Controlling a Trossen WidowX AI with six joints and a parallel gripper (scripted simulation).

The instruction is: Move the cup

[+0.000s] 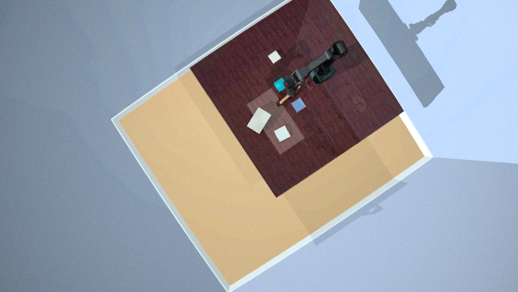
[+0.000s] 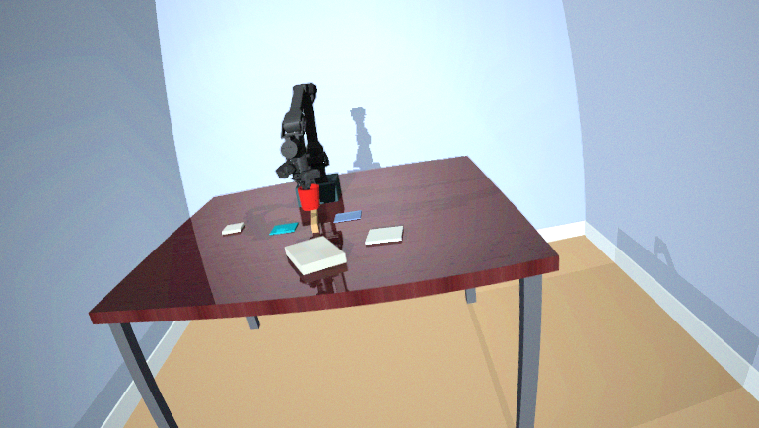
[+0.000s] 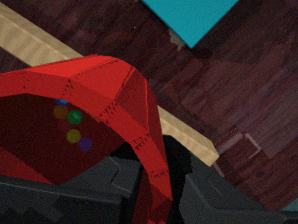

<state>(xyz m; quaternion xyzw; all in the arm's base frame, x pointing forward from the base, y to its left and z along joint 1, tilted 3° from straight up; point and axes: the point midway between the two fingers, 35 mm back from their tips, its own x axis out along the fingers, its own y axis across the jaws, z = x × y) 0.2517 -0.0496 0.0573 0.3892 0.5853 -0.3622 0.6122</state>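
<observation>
The cyan pad lies 30 mm ahead of my gripper tip, 90 mm to the right of it and 90 mm below it. Round my gripper tip: wooden stick: 30 mm ahead, 20 mm to the left, 80 mm below; blue pad: 30 mm ahead, 130 mm to the left, 90 mm below; red cup: 30 mm ahead, 10 mm to the left.
</observation>
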